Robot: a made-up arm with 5 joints.
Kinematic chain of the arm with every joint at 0, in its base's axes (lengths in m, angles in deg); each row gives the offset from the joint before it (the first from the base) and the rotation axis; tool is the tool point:
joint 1: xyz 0 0 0.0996 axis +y
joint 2: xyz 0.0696 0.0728 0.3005 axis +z
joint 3: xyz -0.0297 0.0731 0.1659 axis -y
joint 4: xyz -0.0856 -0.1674 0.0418 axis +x
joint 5: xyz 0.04 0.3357 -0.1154 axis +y
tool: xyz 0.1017 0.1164 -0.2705
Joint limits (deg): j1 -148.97..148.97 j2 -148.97..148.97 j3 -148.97..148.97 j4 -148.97..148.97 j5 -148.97..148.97
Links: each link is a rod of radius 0.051 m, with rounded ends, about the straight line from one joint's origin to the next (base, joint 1, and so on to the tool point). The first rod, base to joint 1, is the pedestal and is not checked.
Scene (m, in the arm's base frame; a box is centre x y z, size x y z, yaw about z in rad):
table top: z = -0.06
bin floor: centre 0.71 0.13 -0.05 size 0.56 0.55 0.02 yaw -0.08
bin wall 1: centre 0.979 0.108 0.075 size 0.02 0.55 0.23 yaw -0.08
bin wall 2: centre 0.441 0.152 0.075 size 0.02 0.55 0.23 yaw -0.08
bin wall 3: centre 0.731 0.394 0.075 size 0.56 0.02 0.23 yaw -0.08
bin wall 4: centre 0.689 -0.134 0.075 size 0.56 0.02 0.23 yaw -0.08
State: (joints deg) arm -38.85 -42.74 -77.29 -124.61 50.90
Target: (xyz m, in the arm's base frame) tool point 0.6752 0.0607 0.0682
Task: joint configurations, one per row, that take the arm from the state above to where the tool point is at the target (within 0.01 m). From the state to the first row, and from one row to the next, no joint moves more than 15 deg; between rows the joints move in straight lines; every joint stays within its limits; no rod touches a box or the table.
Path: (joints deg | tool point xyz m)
1: -36.15 -56.07 -81.92 -110.54 44.12 | -0.8347 -0.0200 0.2215
2: -33.45 -69.40 -86.55 -96.47 37.34 | -0.7930 0.2591 0.2626
3: -30.75 -82.73 -91.18 -82.39 30.57 | -0.6527 0.5013 0.3762
4: -28.05 -96.07 -95.81 -68.32 23.79 | -0.4263 0.6500 0.5310
5: -25.35 -109.40 -100.45 -54.25 17.01 | -0.1535 0.6690 0.6855
6: -11.38 -119.29 -88.41 -43.21 22.44 | 0.2175 0.6106 0.6592
7: 2.60 -129.18 -76.38 -32.17 27.88 | 0.5078 0.4701 0.4963
8: 16.57 -139.08 -64.35 -21.13 33.31 | 0.6595 0.2744 0.2705
9: 30.55 -148.97 -52.32 -10.09 38.75 | 0.6752 0.0607 0.0682

